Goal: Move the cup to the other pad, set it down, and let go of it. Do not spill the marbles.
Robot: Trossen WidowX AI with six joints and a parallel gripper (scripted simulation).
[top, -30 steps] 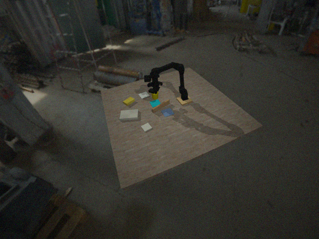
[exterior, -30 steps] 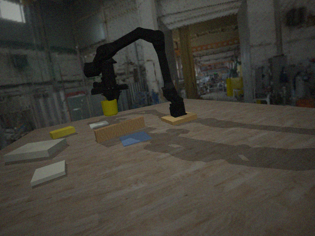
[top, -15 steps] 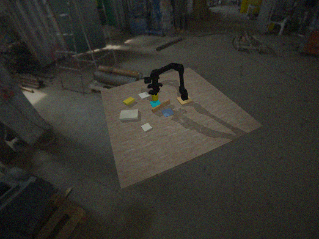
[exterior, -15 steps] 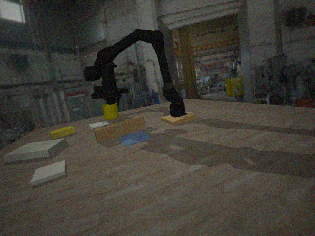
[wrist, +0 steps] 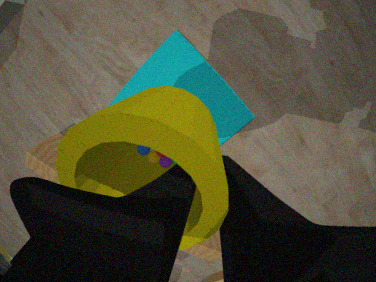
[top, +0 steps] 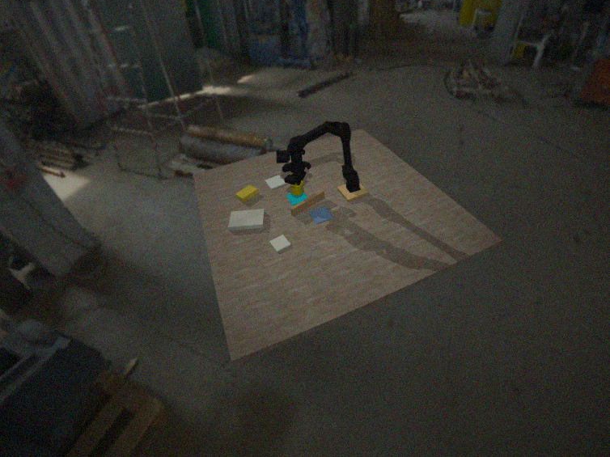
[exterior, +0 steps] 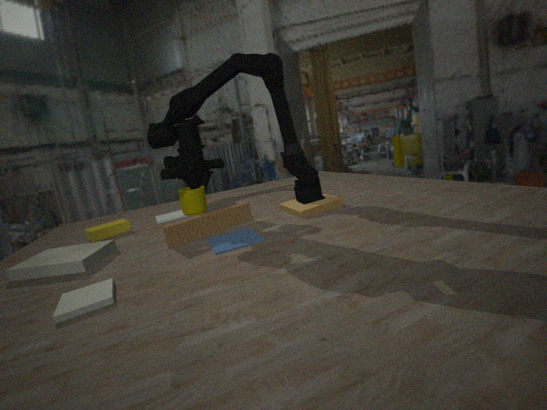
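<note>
The teal pad lies 2 cm ahead of my gripper tip, 2 cm to the left of it and 8 cm below it. Round my gripper tip: blue pad 6 cm behind, 20 cm to the left, 8 cm below; wooden bar 2 cm behind, 11 cm to the left, 6 cm below; yellow cup 2 cm ahead, 2 cm to the left.
</note>
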